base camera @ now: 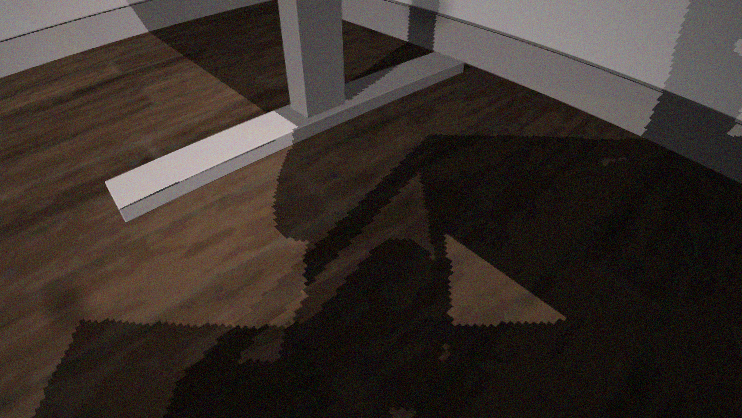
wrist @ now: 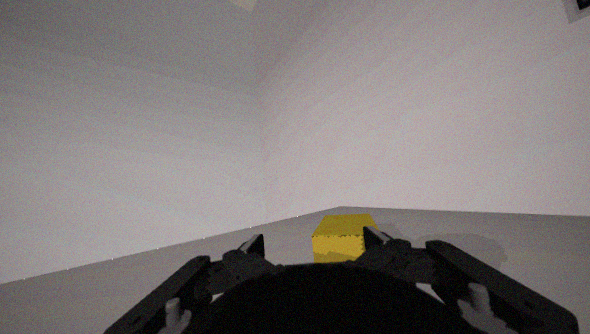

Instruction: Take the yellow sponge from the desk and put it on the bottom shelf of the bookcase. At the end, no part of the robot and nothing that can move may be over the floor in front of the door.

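Frame: origin at the arm's base, x ahead, y left, z up, level; metres.
Seen in the pictures: gripper, fingertip midpoint: (wrist: pixel 313 241).
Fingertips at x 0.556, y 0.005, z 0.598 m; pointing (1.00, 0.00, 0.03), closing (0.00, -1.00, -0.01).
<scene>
Pixels of each thing's top centre, then the offset from my fingertips to it. "spot": a spot on its surface instead. Level surfaces: height alone.
- yellow sponge at its top centre: (wrist: pixel 345 222) dx +0.060, dy -0.040, dz +0.000 m
- grey desk top at its surface level: dz -0.045 m
- desk leg at a spot on its surface: (base camera: pixel 322 57) spot: dx +0.151, dy +0.067, dz -0.877 m
- wooden floor at its surface level: dz -0.995 m
The yellow sponge (wrist: pixel 340 246) lies on the grey desk top (wrist: pixel 545 250) in the wrist view, right of the middle between the fingers and near the right fingertip, which hides part of its right side. Its lower part is hidden behind the black gripper body. My gripper (wrist: pixel 313 241) is open, with nothing held between its fingers. Whether the right fingertip touches the sponge I cannot tell. The bookcase and the door do not show in either view.
In the base camera view, a desk leg (base camera: pixel 322 57) stands on a long white foot (base camera: pixel 202 155) on the wooden floor (base camera: pixel 207 259). Walls (base camera: pixel 571 31) (wrist: pixel 425 125) meet in a corner behind the desk. Dark shadows fall across the floor at the right.
</scene>
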